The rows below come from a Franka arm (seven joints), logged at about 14 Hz.
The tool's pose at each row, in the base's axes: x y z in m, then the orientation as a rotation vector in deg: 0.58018, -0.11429, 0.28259, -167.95, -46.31, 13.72; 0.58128, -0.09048, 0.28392, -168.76, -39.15, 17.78; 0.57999, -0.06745, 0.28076, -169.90, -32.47, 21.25; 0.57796, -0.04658, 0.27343, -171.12, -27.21, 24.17; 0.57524, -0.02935, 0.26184, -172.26, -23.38, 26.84; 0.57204, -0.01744, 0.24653, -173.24, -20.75, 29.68; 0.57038, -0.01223, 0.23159, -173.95, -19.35, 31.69; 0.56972, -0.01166, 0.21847, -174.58, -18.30, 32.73; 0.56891, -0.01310, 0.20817, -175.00, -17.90, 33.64; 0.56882, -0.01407, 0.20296, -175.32, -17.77, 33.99; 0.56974, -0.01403, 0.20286, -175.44, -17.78, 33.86; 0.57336, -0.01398, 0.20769, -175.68, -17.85, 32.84; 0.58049, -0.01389, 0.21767, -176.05, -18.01, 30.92; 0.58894, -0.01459, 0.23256, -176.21, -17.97, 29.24; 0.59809, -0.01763, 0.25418, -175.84, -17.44, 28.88
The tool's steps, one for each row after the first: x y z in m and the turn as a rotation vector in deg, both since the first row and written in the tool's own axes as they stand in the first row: 0.01304, -0.01999, -0.00040, 1.62, -2.15, 4.74; 0.02421, -0.03994, 0.00400, 2.42, -4.11, 9.27; 0.03418, -0.05786, 0.01253, 2.52, -5.90, 12.91; 0.04222, -0.07247, 0.02520, 2.25, -7.62, 15.61; 0.04758, -0.08229, 0.04137, 1.81, -9.51, 17.52; 0.05075, -0.08564, 0.05660, 1.36, -10.88, 18.57; 0.05214, -0.08477, 0.06964, 0.90, -11.61, 19.35; 0.05201, -0.08261, 0.07985, 0.55, -12.25, 19.69; 0.05209, -0.08115, 0.08494, 0.25, -12.52, 19.83; 0.05291, -0.08071, 0.08488, 0.13, -12.45, 19.84; 0.05539, -0.07956, 0.07950, -0.10, -11.82, 19.80; 0.06022, -0.07736, 0.06844, -0.48, -10.63, 19.70; 0.06514, -0.07445, 0.05229, -0.65, -9.55, 19.70; 0.06859, -0.07006, 0.02929, -0.22, -9.23, 19.97
